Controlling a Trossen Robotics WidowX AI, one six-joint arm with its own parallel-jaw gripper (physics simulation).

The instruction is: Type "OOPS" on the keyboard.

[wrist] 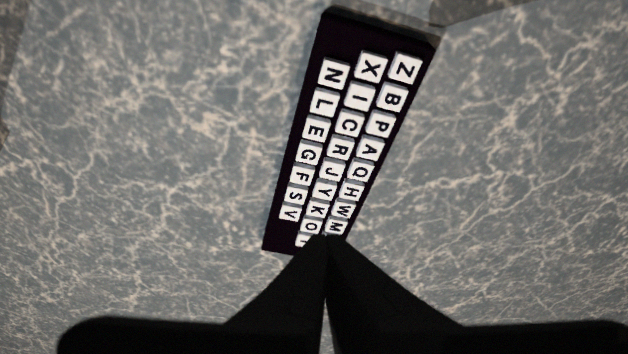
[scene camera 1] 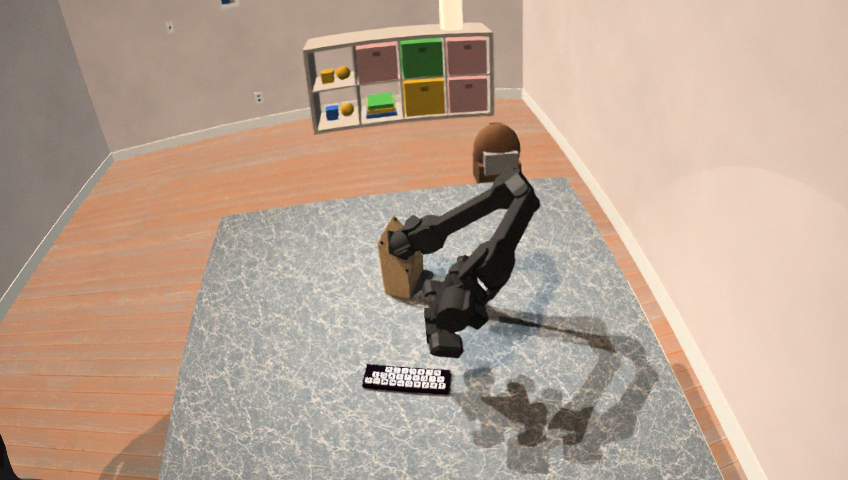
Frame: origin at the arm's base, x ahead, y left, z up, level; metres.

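Seen in the pictures: gripper, between the fingertips: (wrist: 324, 247) (scene camera 1: 429, 342); arm's base, origin of its link: (scene camera 1: 397, 245).
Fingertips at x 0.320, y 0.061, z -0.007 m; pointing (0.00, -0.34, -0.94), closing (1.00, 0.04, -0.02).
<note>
Pixels of each thing's top centre, then the offset from my fingertips to it. Level surfaces: height alone.
- black keyboard, centre of its top: (wrist: 330, 176) (scene camera 1: 405, 377) dx +0.012, dy -0.058, dz -0.111 m
- O key, centre of its top: (wrist: 311, 226) dx +0.004, dy -0.110, dz -0.111 m
- P key, centre of its top: (wrist: 381, 125) dx +0.039, dy -0.015, dz -0.111 m
- S key, centre of its top: (wrist: 295, 196) dx -0.010, dy -0.079, dz -0.111 m
- T key, centre of its top: (wrist: 305, 241) dx +0.000, dy -0.128, dz -0.111 m
- grey marbled mat, height of its surface: dz -0.128 m
The black keyboard (scene camera 1: 407, 389) (wrist: 345, 37) with white letter keys lies flat on the mat. In the wrist view, the O key (wrist: 311, 226) is just left of my fingertips, the P key (wrist: 380, 125) is farther up in the right row, and the S key (wrist: 296, 195) is in the left row. My gripper (scene camera 1: 445, 346) (wrist: 324, 247) is shut and empty. In the scene view it hangs beyond the keyboard's right end, apart from it. In the wrist view the fingers cover the keyboard's lower end, and the T key (wrist: 301, 240) is partly hidden.
The grey marbled mat (scene camera 1: 267, 333) lies on the wooden floor (scene camera 1: 89, 285). A brown wooden block (scene camera 1: 397, 276) stands beside the arm. A brown domed object (scene camera 1: 495, 137) is behind the arm. A shelf unit (scene camera 1: 404, 31) with coloured bins stands at the back wall.
</note>
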